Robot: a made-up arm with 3 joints. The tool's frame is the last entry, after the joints.
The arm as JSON. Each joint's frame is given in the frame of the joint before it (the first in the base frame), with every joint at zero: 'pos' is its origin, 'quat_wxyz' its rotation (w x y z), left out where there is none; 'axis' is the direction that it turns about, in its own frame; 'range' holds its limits. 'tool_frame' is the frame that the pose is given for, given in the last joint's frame.
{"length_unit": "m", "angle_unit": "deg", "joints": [
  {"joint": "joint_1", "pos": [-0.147, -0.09, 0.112], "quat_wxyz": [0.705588, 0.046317, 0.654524, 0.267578], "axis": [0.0, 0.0, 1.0], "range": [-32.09, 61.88]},
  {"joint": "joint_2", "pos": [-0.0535, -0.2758, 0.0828], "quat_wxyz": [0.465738, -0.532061, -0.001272, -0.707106], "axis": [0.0, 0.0, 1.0], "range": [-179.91, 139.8]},
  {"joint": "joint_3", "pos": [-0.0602, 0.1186, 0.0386], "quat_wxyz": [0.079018, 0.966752, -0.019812, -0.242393], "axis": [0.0, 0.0, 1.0], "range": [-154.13, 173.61]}
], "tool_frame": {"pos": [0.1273, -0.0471, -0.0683], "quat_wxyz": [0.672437, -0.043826, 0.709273, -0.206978]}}
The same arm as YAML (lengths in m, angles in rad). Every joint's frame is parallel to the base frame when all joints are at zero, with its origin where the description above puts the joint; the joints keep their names.
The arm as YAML. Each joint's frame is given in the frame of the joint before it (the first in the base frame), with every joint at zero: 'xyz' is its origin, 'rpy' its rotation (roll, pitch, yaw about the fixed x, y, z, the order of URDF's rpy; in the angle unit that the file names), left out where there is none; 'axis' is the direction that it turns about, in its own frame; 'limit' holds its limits. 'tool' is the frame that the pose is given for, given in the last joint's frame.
units:
  length: m
  angle: rad
joints:
  - name: joint_1
    type: revolute
    origin:
      xyz: [-0.147, -0.09, 0.112]
    axis: [0.948436, 0.284911, 0.138905]
    limit:
      lower: -0.5601
      upper: 1.08
  - name: joint_2
    type: revolute
    origin:
      xyz: [0.166, -0.235, -0.055]
    axis: [0.25379, 0.876866, -0.408284]
    limit:
      lower: -3.14
      upper: 2.44
  - name: joint_3
    type: revolute
    origin:
      xyz: [-0.08, 0.015, -0.112]
    axis: [-0.614962, -0.551966, 0.563165]
    limit:
      lower: -2.6901
      upper: 3.0301
tool:
  origin:
    xyz: [0.118, -0.072, -0.063]
    rpy: [1.7283, 0.9544, 0.8104]

